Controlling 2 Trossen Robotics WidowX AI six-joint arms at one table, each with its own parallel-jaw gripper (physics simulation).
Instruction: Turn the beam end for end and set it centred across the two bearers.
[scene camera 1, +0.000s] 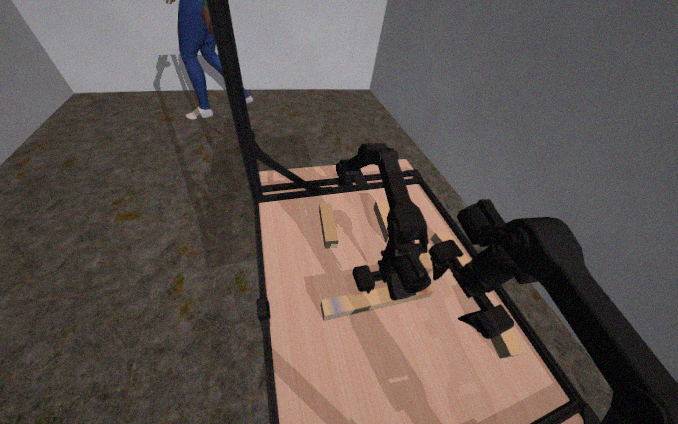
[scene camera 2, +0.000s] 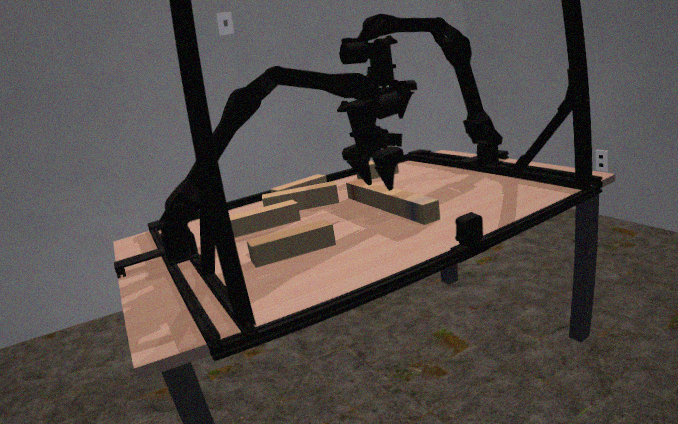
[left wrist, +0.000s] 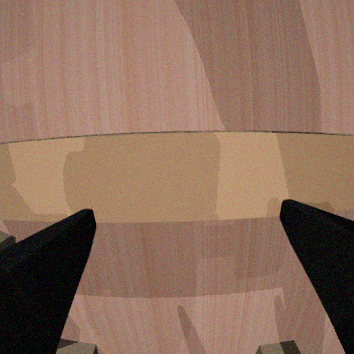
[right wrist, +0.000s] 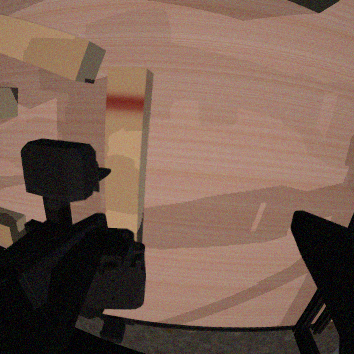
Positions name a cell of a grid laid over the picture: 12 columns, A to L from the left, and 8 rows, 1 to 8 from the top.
Scene:
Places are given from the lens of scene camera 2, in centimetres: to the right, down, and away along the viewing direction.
left gripper (scene camera 2: G4): 10, -6, 111
right gripper (scene camera 2: G3): 13, -24, 118
beam (scene camera 2: H4): 18, 0, 96

